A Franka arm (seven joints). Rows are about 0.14 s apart.
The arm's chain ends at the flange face. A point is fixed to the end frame.
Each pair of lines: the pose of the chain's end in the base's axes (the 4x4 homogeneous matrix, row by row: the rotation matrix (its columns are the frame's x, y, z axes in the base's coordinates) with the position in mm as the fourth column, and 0 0 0 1 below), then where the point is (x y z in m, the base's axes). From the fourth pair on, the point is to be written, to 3 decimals.
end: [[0.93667, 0.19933, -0.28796, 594.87], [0.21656, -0.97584, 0.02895, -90.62], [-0.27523, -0.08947, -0.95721, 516.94], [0, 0, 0, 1]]
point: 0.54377 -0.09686 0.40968
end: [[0.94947, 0.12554, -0.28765, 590.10], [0.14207, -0.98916, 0.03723, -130.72], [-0.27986, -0.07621, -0.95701, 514.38], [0, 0, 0, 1]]
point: 0.53837 -0.13460 0.40731
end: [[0.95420, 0.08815, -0.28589, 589.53], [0.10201, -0.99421, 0.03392, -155.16], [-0.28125, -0.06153, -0.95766, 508.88], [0, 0, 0, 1]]
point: 0.53771 -0.15866 0.40184
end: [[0.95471, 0.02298, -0.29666, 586.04], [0.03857, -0.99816, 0.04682, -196.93], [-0.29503, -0.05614, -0.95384, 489.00], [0, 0, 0, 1]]
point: 0.533 -0.198 0.383
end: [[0.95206, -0.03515, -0.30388, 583.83], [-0.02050, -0.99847, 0.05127, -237.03], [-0.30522, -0.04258, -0.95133, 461.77], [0, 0, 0, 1]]
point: 0.529 -0.236 0.356
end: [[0.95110, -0.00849, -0.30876, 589.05], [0.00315, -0.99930, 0.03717, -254.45], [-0.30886, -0.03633, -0.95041, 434.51], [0, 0, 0, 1]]
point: 0.534 -0.256 0.329
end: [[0.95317, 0.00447, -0.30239, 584.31], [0.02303, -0.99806, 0.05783, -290.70], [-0.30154, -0.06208, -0.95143, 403.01], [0, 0, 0, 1]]
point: 0.530 -0.290 0.297
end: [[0.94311, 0.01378, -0.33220, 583.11], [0.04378, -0.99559, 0.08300, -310.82], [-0.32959, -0.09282, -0.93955, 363.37], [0, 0, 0, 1]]
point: 0.526 -0.307 0.259
